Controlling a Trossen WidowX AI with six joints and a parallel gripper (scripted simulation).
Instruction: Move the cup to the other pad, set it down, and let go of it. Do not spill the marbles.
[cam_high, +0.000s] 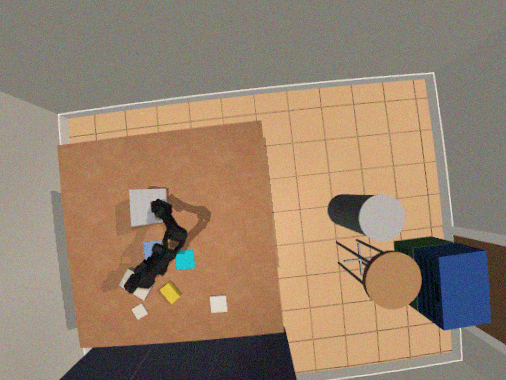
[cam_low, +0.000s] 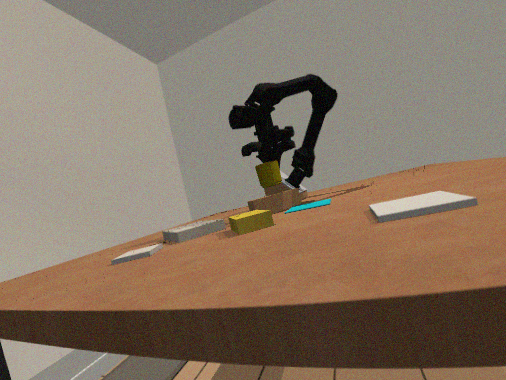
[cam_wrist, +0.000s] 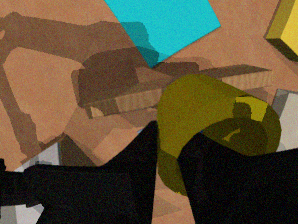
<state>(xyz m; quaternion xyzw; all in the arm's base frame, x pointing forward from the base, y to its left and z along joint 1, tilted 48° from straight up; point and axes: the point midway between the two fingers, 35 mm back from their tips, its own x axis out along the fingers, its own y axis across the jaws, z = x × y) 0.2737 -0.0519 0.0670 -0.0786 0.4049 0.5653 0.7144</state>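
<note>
Now: the teal pad 120 mm below my gripper tip, 90 mm to the left of it and 60 mm ahead of it. From my gripper tip the other things lie so: cup (20 mm to the right, 20 mm ahead).
</note>
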